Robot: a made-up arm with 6 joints. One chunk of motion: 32 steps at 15 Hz.
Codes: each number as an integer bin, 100 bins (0 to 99) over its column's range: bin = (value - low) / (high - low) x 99, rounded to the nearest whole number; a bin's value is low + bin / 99 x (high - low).
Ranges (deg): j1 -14..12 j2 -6..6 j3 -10..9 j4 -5..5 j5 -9..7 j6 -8..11
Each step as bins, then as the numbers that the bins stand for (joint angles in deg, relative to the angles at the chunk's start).
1 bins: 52 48 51 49 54 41
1 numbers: -0.34 -0.18 -0.21 -0.05 -0.27 -0.13
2 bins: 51 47 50 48 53 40
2 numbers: -0.61 -0.30 -0.40 -0.15 -0.43 -0.32
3 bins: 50 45 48 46 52 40
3 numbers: -0.87 -0.55 -0.79 -0.35 -0.60 -0.32
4 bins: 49 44 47 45 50 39
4 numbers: -1.13 -0.67 -0.98 -0.45 -0.92 -0.52
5 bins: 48 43 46 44 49 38
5 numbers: -1.39 -0.79 -1.17 -0.56 -1.08 -0.71
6 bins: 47 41 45 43 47 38
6 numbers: -1.66 -1.03 -1.36 -0.66 -1.40 -0.71
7 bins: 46 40 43 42 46 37
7 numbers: -1.92 -1.15 -1.75 -0.76 -1.57 -0.90
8 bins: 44 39 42 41 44 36
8 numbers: -2.44 -1.27 -1.94 -0.86 -1.89 -1.09
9 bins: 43 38 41 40 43 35
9 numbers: -2.71 -1.39 -2.13 -0.96 -2.05 -1.28
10 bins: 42 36 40 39 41 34
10 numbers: -2.97 -1.64 -2.32 -1.06 -2.37 -1.47
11 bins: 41 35 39 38 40 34
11 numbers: -3.23 -1.76 -2.52 -1.16 -2.54 -1.47
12 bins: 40 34 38 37 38 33
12 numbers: -3.49 -1.88 -2.71 -1.26 -2.86 -1.67
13 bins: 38 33 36 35 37 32
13 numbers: -4.02 -2.00 -3.09 -1.46 -3.02 -1.86
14 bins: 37 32 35 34 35 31
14 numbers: -4.28 -2.12 -3.28 -1.57 -3.34 -2.05
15 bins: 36 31 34 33 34 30
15 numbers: -4.55 -2.24 -3.47 -1.67 -3.51 -2.24
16 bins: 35 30 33 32 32 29
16 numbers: -4.81 -2.36 -3.67 -1.77 -3.83 -2.43
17 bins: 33 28 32 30 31 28
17 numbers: -5.33 -2.61 -3.86 -1.97 -3.99 -2.63
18 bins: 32 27 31 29 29 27
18 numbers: -5.60 -2.73 -4.05 -2.07 -4.31 -2.82
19 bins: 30 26 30 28 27 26
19 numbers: -6.12 -2.85 -4.24 -2.17 -4.64 -3.01
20 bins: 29 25 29 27 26 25
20 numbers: -6.38 -2.97 -4.43 -2.27 -4.80 -3.20
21 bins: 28 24 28 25 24 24
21 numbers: -6.65 -3.09 -4.63 -2.47 -5.12 -3.39
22 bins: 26 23 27 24 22 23
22 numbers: -7.17 -3.21 -4.82 -2.58 -5.44 -3.59
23 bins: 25 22 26 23 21 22
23 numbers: -7.43 -3.33 -5.01 -2.68 -5.61 -3.78
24 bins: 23 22 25 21 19 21
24 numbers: -7.96 -3.33 -5.20 -2.88 -5.93 -3.97
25 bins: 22 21 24 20 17 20
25 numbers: -8.22 -3.45 -5.39 -2.98 -6.25 -4.16
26 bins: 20 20 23 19 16 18
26 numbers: -8.75 -3.58 -5.59 -3.08 -6.41 -4.55
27 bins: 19 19 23 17 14 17
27 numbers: -9.01 -3.70 -5.59 -3.28 -6.74 -4.74
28 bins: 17 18 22 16 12 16
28 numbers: -9.54 -3.82 -5.78 -3.38 -7.06 -4.93
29 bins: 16 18 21 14 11 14
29 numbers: -9.80 -3.82 -5.97 -3.59 -7.22 -5.31
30 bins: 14 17 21 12 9 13
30 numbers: -10.32 -3.94 -5.97 -3.79 -7.55 -5.51
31 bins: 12 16 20 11 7 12
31 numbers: -10.85 -4.06 -6.16 -3.89 -7.87 -5.70
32 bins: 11 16 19 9 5 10
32 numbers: -11.11 -4.06 -6.35 -4.09 -8.19 -6.08
